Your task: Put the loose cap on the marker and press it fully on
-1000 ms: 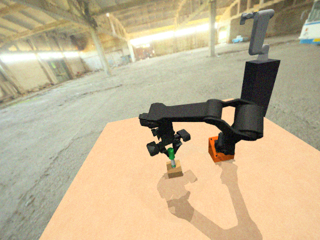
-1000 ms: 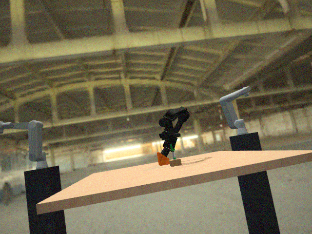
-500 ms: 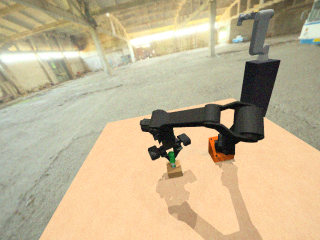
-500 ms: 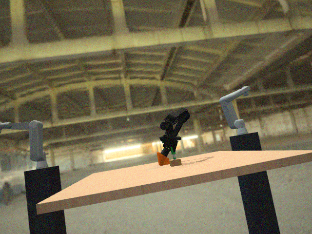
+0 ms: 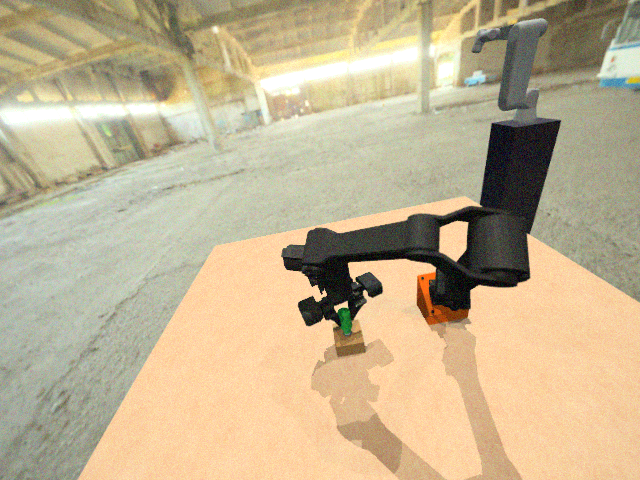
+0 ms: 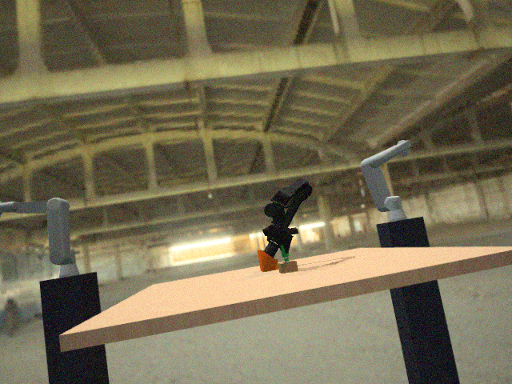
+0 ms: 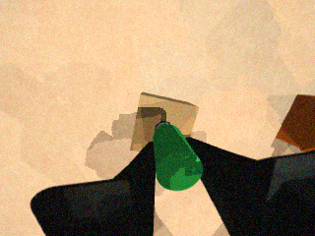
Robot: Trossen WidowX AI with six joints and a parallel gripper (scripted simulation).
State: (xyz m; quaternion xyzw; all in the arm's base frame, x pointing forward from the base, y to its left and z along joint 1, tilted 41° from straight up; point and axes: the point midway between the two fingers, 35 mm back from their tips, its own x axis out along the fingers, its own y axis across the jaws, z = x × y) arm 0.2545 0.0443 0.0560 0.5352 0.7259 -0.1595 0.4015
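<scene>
The green cap is 10 mm above my gripper tip. Also, from my gripper tip: holder block (60 mm below).
</scene>
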